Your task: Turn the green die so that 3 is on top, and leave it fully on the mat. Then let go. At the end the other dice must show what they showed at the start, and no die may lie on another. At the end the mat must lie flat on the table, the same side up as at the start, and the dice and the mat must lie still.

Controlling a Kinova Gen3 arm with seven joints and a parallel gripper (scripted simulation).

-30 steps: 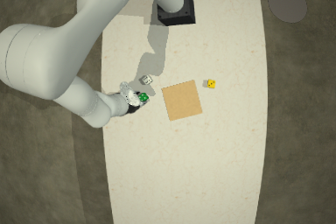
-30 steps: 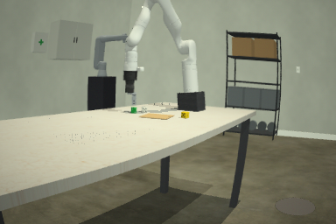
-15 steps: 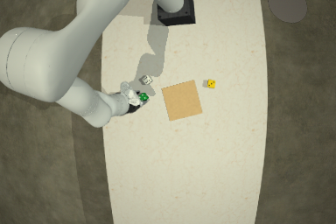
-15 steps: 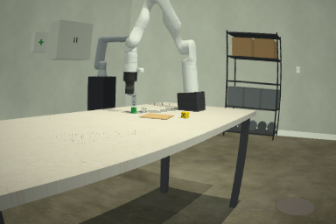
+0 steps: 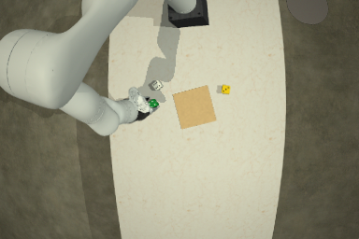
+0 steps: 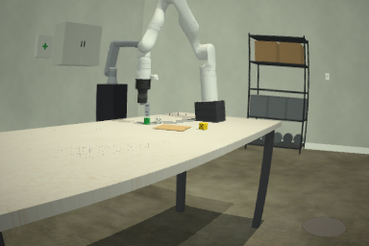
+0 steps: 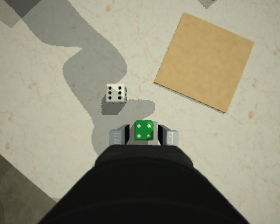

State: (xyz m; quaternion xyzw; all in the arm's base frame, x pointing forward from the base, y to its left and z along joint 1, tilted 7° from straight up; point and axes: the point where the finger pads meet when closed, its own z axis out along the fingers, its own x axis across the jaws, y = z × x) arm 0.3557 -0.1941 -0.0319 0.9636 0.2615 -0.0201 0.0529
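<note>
My gripper is now 4 cm above the green die. Also, from my hand: white die 7 cm behind, 3 cm to the left, 4 cm below; then yellow die 2 cm behind, 29 cm to the left, 4 cm below; then tan mat 3 cm ahead, 16 cm to the left, 5 cm below.
</note>
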